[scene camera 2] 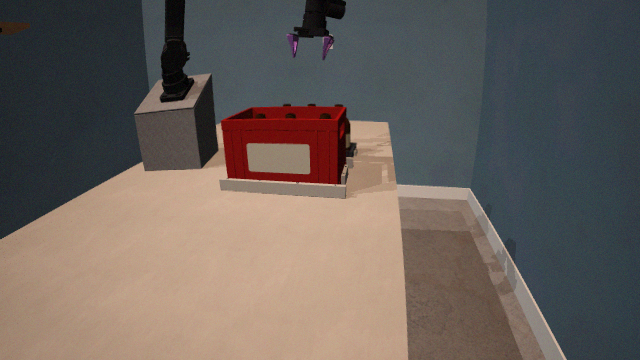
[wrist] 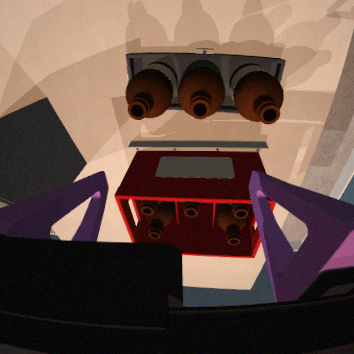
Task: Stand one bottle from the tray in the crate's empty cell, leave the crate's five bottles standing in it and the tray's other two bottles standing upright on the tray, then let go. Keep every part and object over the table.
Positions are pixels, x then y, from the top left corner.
Labels:
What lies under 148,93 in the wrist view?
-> A brown bottle.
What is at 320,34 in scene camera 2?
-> My gripper.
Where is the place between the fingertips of my gripper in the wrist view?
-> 178,178

